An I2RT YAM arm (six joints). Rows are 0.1 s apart.
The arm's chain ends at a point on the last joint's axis. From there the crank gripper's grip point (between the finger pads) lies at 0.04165 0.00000 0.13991 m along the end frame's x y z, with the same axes.
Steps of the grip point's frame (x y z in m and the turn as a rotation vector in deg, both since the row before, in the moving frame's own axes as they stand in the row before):
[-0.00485, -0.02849, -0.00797, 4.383, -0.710, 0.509]
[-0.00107, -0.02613, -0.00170, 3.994, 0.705, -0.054]
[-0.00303, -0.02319, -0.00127, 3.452, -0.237, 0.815]
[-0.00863, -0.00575, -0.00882, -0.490, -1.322, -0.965]
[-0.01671, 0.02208, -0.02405, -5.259, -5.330, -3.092]
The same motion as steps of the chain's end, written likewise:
[-0.00316, -0.01814, -0.00808, 4.383, -0.710, 0.509]
[-0.00278, -0.01636, -0.00084, 3.994, 0.705, -0.054]
[-0.00251, -0.01535, -0.00120, 3.452, -0.237, 0.815]
[-0.00540, -0.00628, -0.00974, -0.490, -1.322, -0.965]
[-0.00384, 0.01099, -0.02682, -5.259, -5.330, -3.092]

